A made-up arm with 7 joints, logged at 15 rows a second.
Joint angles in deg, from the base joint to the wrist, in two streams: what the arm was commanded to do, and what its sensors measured. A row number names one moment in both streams.
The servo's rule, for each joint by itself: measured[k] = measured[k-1] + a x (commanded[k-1-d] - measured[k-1]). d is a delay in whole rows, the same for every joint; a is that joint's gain. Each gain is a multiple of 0.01, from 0.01 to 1. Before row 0 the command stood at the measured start. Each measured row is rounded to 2 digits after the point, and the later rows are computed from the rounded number. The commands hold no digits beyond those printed.
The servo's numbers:
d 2
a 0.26 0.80 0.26 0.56 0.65 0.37 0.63
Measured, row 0:
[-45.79, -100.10, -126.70, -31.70, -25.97, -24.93, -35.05]
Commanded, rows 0 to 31:
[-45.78, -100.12, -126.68, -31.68, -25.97, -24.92, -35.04]
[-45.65, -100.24, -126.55, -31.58, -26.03, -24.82, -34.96]
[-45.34, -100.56, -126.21, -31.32, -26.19, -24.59, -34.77]
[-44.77, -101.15, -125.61, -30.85, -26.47, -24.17, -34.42]
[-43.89, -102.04, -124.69, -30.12, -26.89, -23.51, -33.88]
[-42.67, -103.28, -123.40, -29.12, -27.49, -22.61, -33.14]
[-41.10, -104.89, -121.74, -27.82, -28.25, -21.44, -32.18]
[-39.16, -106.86, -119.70, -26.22, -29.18, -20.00, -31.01]
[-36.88, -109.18, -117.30, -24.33, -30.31, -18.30, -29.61]
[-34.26, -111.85, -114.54, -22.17, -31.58, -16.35, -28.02]
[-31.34, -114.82, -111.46, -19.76, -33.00, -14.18, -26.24]
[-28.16, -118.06, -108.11, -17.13, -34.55, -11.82, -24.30]
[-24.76, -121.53, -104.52, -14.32, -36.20, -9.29, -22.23]
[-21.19, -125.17, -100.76, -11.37, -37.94, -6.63, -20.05]
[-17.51, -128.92, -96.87, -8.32, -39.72, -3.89, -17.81]
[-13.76, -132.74, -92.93, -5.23, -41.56, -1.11, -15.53]
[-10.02, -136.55, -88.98, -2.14, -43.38, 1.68, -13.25]
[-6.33, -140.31, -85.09, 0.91, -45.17, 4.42, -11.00]
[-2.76, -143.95, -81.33, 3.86, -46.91, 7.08, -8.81]
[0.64, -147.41, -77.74, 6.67, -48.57, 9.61, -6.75]
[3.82, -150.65, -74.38, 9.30, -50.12, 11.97, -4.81]
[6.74, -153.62, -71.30, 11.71, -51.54, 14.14, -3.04]
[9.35, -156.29, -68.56, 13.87, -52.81, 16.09, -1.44]
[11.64, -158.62, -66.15, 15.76, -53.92, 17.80, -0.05]
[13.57, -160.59, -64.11, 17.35, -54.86, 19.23, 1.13]
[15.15, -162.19, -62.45, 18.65, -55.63, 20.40, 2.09]
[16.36, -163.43, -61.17, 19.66, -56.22, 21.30, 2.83]
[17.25, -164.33, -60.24, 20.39, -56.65, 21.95, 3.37]
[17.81, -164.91, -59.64, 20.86, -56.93, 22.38, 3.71]
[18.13, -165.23, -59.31, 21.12, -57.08, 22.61, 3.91]
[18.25, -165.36, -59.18, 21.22, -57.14, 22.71, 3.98]
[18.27, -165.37, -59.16, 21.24, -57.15, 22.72, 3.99]
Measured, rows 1 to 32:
[-45.79, -100.10, -126.70, -31.70, -25.97, -24.93, -35.05]
[-45.79, -100.10, -126.70, -31.70, -25.97, -24.93, -35.05]
[-45.79, -100.12, -126.69, -31.69, -25.97, -24.93, -35.04]
[-45.75, -100.22, -126.65, -31.63, -26.01, -24.89, -34.99]
[-45.64, -100.49, -126.54, -31.46, -26.13, -24.78, -34.85]
[-45.41, -101.02, -126.30, -31.12, -26.35, -24.55, -34.58]
[-45.01, -101.84, -125.88, -30.56, -26.70, -24.17, -34.14]
[-44.40, -102.99, -125.24, -29.75, -27.21, -23.59, -33.51]
[-43.54, -104.51, -124.33, -28.67, -27.89, -22.79, -32.67]
[-42.40, -106.39, -123.13, -27.30, -28.73, -21.76, -31.62]
[-40.96, -108.62, -121.61, -25.64, -29.76, -20.48, -30.35]
[-39.22, -111.20, -119.77, -23.70, -30.94, -18.95, -28.88]
[-37.17, -114.10, -117.61, -21.49, -32.28, -17.19, -27.22]
[-34.83, -117.27, -115.14, -19.05, -33.76, -15.20, -25.38]
[-32.21, -120.68, -112.38, -16.40, -35.35, -13.01, -23.40]
[-29.34, -124.27, -109.36, -13.58, -37.03, -10.65, -21.29]
[-26.26, -127.99, -106.11, -10.63, -38.78, -8.15, -19.10]
[-23.01, -131.79, -102.68, -7.61, -40.59, -5.55, -16.85]
[-19.63, -135.60, -99.12, -4.55, -42.40, -2.87, -14.58]
[-16.17, -139.37, -95.47, -1.49, -44.20, -0.17, -12.32]
[-12.68, -143.03, -91.79, 1.51, -45.96, 2.51, -10.11]
[-9.22, -146.53, -88.14, 4.40, -47.66, 5.14, -7.99]
[-5.83, -149.83, -84.56, 7.14, -49.26, 7.67, -5.99]
[-2.56, -152.86, -81.11, 9.70, -50.74, 10.06, -4.13]
[0.54, -155.60, -77.85, 12.04, -52.09, 12.29, -2.44]
[3.43, -158.02, -74.81, 14.12, -53.28, 14.33, -0.93]
[6.07, -160.08, -72.03, 15.93, -54.31, 16.14, 0.37]
[8.43, -161.77, -69.54, 17.45, -55.17, 17.72, 1.45]
[10.49, -163.10, -67.36, 18.69, -55.85, 19.04, 2.32]
[12.25, -164.08, -65.51, 19.64, -56.37, 20.12, 2.98]
[13.70, -164.74, -63.98, 20.32, -56.73, 20.96, 3.44]
[14.85, -165.13, -62.77, 20.77, -56.96, 21.57, 3.74]

